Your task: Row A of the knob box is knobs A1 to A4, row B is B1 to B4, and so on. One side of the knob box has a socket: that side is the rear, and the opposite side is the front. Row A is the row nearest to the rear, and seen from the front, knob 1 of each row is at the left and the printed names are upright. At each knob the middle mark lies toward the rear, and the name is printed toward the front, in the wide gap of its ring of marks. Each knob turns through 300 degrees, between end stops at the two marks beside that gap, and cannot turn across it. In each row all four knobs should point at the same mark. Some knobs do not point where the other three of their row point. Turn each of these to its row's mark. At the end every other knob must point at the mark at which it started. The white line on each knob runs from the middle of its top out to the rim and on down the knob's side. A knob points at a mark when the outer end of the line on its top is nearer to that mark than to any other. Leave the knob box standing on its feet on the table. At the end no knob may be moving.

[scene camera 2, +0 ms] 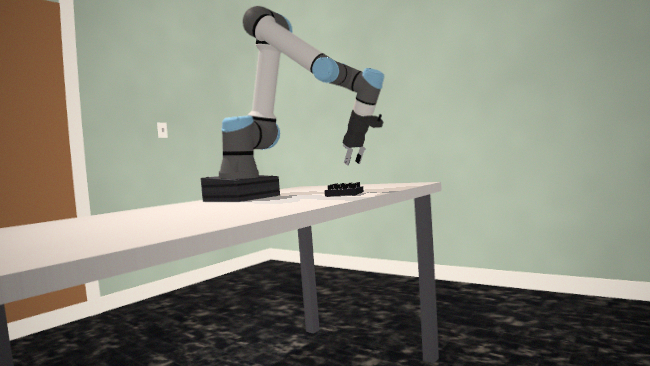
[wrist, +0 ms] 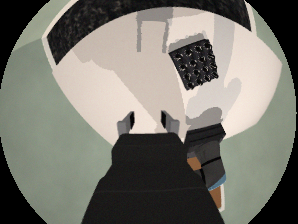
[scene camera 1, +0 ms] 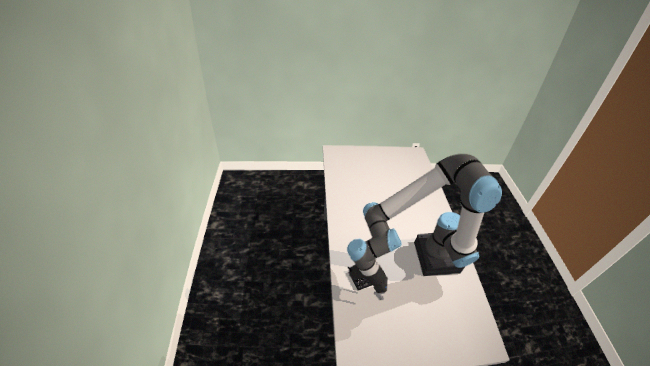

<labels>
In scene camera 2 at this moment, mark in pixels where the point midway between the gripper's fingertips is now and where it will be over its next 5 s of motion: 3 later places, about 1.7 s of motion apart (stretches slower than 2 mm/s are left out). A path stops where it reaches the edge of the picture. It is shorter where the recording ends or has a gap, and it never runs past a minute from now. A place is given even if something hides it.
My gripper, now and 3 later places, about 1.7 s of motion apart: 351, 163; 332, 175; 317, 176; 322, 173
</labels>
